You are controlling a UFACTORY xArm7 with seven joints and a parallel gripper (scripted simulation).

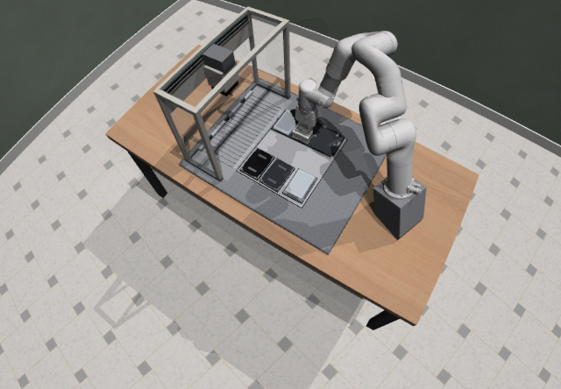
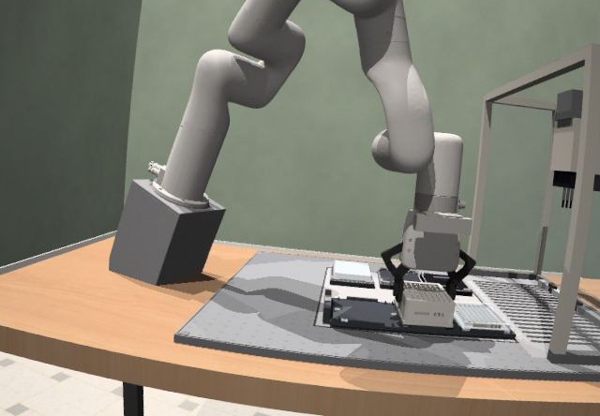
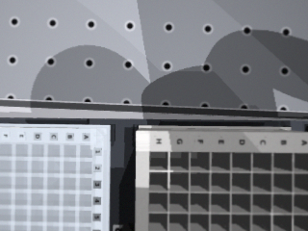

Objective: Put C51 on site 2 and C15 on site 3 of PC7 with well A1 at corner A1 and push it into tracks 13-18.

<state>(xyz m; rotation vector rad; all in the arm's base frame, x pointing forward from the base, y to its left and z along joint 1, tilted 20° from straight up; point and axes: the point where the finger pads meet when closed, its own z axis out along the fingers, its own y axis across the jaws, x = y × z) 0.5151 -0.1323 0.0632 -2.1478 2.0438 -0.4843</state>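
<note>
My hand is 1 cm above the deep-well block C51. Also, from my hand: dark plate carrier PC7: 3 cm below, 1 cm behind; then nest S2: 27 cm to the left, 4 cm below, 1 cm behind; then 96-well plate C15: 10 cm ahead, 3 cm below.
</note>
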